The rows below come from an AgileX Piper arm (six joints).
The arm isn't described. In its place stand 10 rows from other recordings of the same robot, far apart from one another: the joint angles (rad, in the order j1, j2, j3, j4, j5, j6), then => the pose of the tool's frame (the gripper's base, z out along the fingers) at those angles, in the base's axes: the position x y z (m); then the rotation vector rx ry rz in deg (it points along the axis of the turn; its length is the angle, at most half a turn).
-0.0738 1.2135 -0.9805 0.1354 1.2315 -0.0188 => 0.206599 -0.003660 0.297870 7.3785 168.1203 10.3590
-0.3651 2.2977 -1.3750 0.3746 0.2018 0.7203 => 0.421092 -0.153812 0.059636 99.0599 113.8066 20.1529
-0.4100 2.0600 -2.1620 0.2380 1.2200 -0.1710 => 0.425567 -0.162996 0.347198 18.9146 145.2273 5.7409
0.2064 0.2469 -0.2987 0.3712 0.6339 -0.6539 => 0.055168 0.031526 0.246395 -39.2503 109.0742 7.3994
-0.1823 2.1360 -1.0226 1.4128 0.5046 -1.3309 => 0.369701 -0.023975 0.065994 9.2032 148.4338 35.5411
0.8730 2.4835 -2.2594 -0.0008 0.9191 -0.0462 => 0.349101 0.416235 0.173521 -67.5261 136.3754 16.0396
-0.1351 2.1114 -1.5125 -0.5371 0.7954 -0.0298 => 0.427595 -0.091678 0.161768 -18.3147 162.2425 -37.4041
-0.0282 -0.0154 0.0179 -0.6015 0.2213 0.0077 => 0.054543 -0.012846 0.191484 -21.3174 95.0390 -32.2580
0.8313 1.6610 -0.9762 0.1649 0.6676 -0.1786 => 0.203004 0.236275 0.191711 -71.3709 148.5086 17.6506
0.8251 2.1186 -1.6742 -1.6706 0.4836 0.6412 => 0.369904 0.338454 0.252669 -73.9899 78.5282 -34.3294
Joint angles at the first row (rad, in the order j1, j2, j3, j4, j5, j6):
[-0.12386 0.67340 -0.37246 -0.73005 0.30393 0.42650]
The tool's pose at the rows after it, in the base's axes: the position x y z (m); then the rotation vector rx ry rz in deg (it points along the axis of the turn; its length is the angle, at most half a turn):
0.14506 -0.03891 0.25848 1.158 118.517 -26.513
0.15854 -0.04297 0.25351 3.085 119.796 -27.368
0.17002 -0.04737 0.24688 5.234 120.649 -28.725
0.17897 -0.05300 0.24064 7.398 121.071 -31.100
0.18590 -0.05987 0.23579 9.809 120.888 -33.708
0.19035 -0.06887 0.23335 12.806 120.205 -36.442
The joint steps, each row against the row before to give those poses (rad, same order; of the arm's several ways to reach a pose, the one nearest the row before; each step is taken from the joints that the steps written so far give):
[-0.00008 0.09074 -0.02954 -0.12445 0.00212 0.16040]
[-0.00002 0.08400 -0.01296 -0.17564 -0.00629 0.19871]
[-0.00008 0.07637 -0.00571 -0.20249 0.00759 0.22612]
[-0.00485 0.06596 -0.00355 -0.18627 0.02744 0.20117]
[-0.01414 0.05562 -0.00386 -0.15156 0.03349 0.16400]
[-0.02869 0.04227 -0.00677 -0.10700 0.03285 0.11733]

